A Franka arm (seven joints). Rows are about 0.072 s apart.
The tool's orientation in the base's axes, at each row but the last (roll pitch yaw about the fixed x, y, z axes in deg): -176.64, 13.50, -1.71; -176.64, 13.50, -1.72; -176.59, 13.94, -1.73; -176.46, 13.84, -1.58; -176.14, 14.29, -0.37; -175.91, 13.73, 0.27; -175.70, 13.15, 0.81
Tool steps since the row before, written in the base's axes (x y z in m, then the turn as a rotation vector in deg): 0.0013, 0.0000, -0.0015, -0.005, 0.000, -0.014; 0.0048, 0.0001, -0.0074, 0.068, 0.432, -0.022; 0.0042, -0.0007, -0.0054, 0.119, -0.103, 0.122; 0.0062, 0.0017, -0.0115, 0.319, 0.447, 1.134; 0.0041, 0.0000, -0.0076, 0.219, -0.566, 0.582; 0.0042, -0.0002, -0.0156, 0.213, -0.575, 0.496; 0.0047, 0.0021, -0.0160, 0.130, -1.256, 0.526
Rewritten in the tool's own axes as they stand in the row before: 0.0016, 0.0000, 0.0012, -0.002, 0.001, 0.015; 0.0064, 0.0001, 0.0061, 0.059, -0.433, 0.034; 0.0054, 0.0008, 0.0042, 0.089, 0.090, -0.153; 0.0087, -0.0013, 0.0098, 0.026, -0.527, -1.144; 0.0058, 0.0004, 0.0063, 0.072, 0.522, -0.656; 0.0078, 0.0012, 0.0141, 0.087, 0.537, -0.571; 0.0082, -0.0009, 0.0146, -0.010, 1.214, -0.631
